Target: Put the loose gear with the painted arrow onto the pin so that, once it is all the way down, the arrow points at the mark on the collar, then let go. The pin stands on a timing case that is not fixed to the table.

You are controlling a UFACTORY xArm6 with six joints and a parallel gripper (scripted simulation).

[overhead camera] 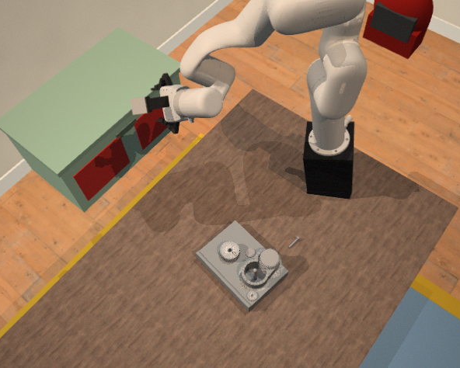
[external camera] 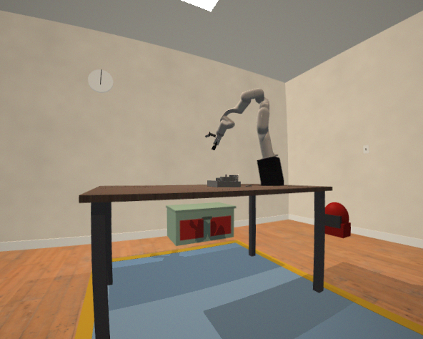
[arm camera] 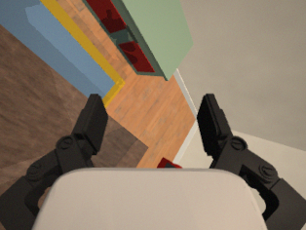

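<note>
The grey gear is 100 mm ahead of my hand, 370 mm to the left of it and 310 mm below it. The rest, counted from my hand: bolt: 80 mm behind, 490 mm to the left, 360 mm below; then disc: 60 mm ahead, 420 mm to the left, 330 mm below.
</note>
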